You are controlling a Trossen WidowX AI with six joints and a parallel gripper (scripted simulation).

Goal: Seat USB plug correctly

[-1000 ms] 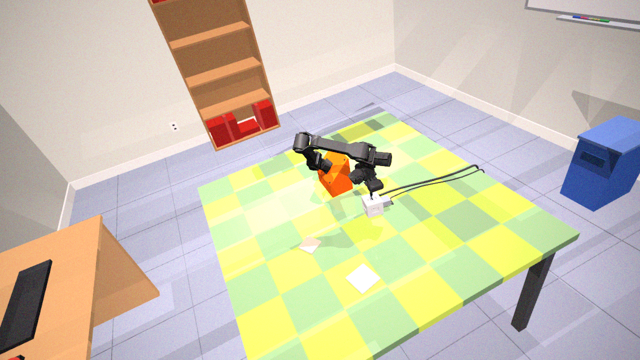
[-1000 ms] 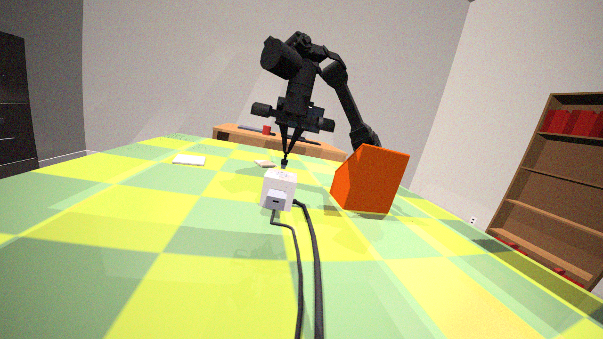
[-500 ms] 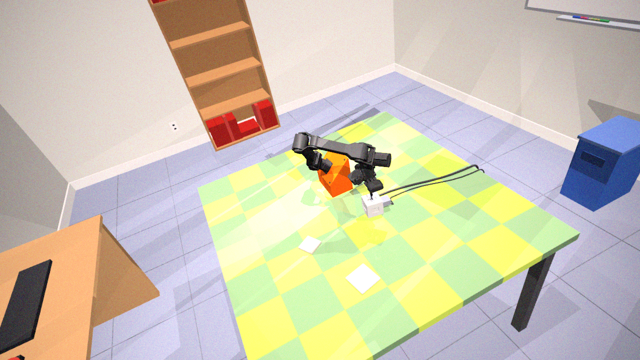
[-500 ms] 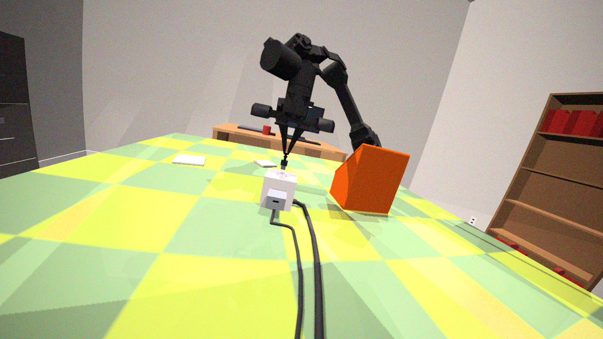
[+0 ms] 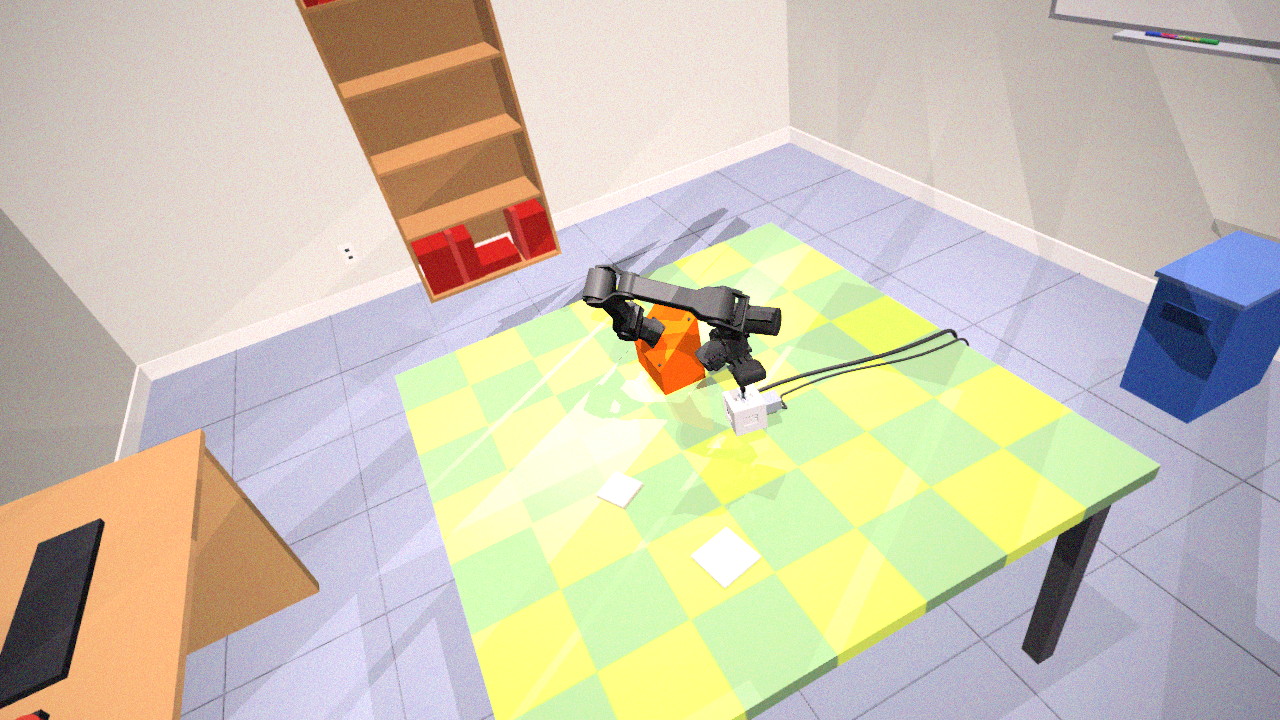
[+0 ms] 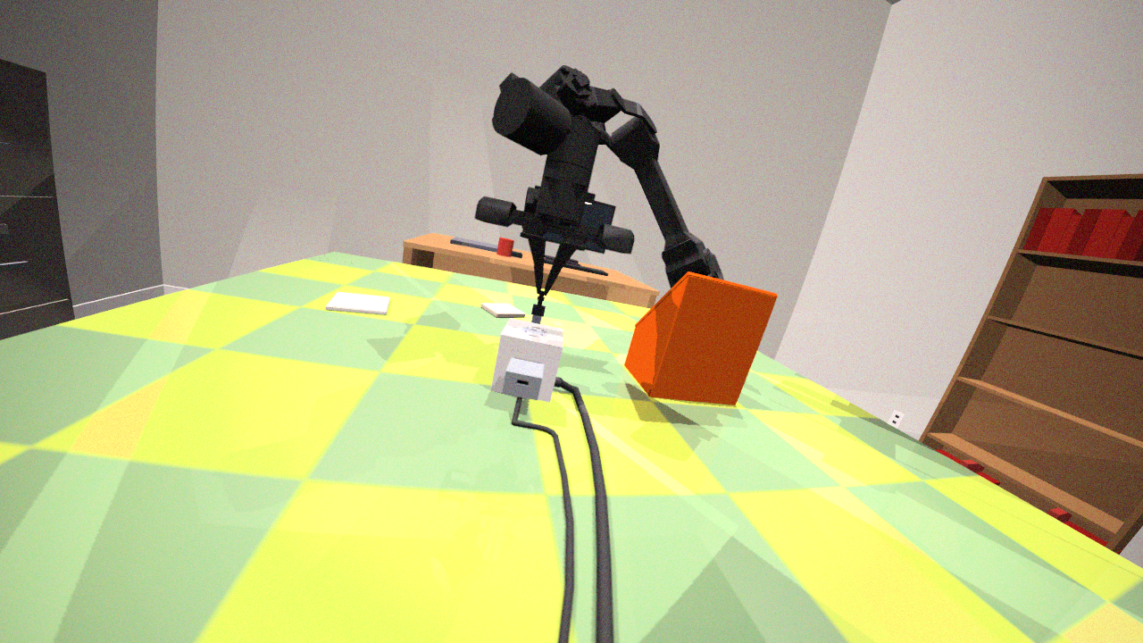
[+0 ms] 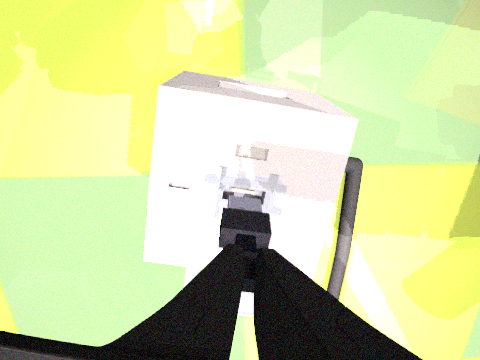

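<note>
Now: the USB plug 20 mm below my gripper tip. Also, from my gripper tip: USB socket (60 mm below).
</note>
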